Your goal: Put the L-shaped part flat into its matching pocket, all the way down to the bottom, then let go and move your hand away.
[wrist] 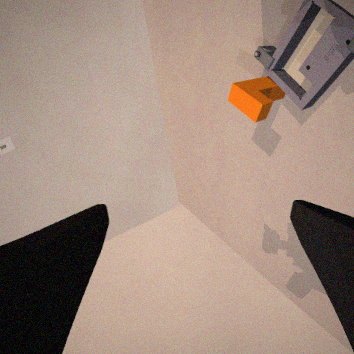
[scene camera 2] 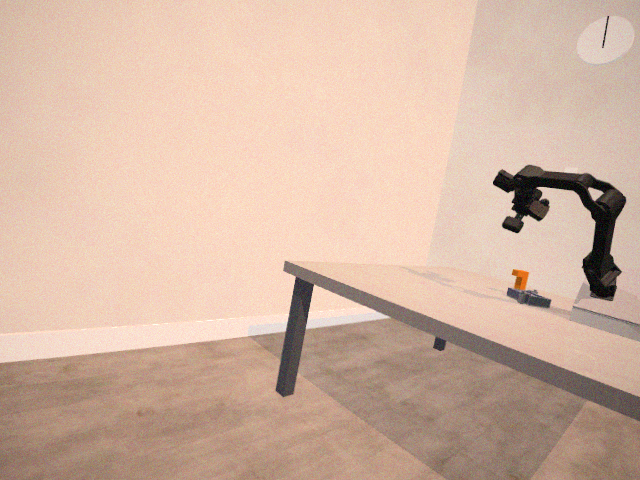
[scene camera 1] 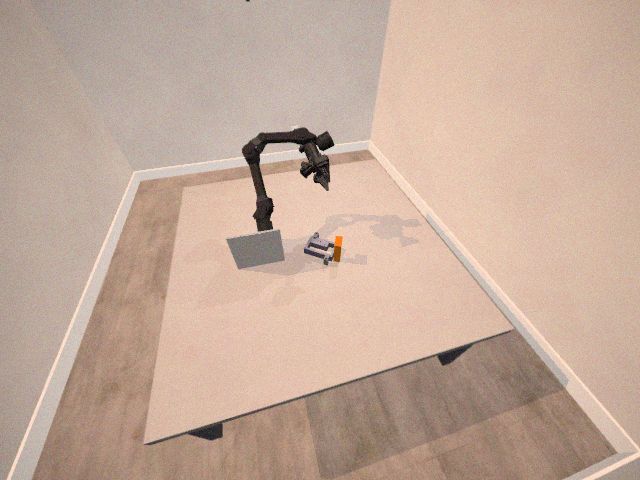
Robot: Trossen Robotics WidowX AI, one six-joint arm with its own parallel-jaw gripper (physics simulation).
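Places are measured from the arm's base along level axes (x right, y down, z ahead), in millimetres.
Pixels of known places: gripper, between the fingertips: [wrist: 201, 212] [scene camera 2: 521, 222] [scene camera 1: 328, 186]; arm's base, origin of its link: [scene camera 2: 603, 291] [scene camera 1: 265, 232].
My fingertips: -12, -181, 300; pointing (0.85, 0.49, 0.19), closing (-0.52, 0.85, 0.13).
Note:
For each thing: its top centre in the pictures, then the offset to it from my fingertips, as dx, dy, dz. "*": a spot on its surface instead. Level surfaces: height alone.
- orange L-shaped part, centre of its top: [wrist: 243, 101] [scene camera 1: 338, 241] [scene camera 2: 521, 270] +151, +187, +5
- grey-purple fixture, centre of its top: [wrist: 302, 52] [scene camera 2: 529, 290] [scene camera 1: 321, 244] +94, +249, -59
- fixture's pocket, a spot on its surface: [wrist: 299, 70] * +106, +261, -34
- table, height of its surface: dy +297
The orange L-shaped part [scene camera 1: 338, 249] [scene camera 2: 521, 279] [wrist: 245, 102] stands upright at one end of the grey-purple fixture [scene camera 1: 320, 241] [scene camera 2: 538, 300] [wrist: 328, 64], with its short arm at the top pointing away from the fixture. Whether its foot touches the fixture or the table is hard to tell. The fixture's pocket [wrist: 299, 70] shows a pale floor in the wrist view, with no part lying in it. My gripper [scene camera 1: 324, 183] [scene camera 2: 526, 217] [wrist: 201, 212] is wide open and empty, high above the table and apart from the part. In the wrist view the part shows above and right of midway between the fingers.
Small grey clamps [scene camera 1: 326, 260] [wrist: 265, 56] stick out from the fixture's sides. A grey block [scene camera 1: 258, 250] [scene camera 2: 594, 312] stands at the arm's base on the table [scene camera 1: 248, 351] [scene camera 2: 465, 304]. Walls surround the table, and a round clock [scene camera 2: 604, 39] hangs on one.

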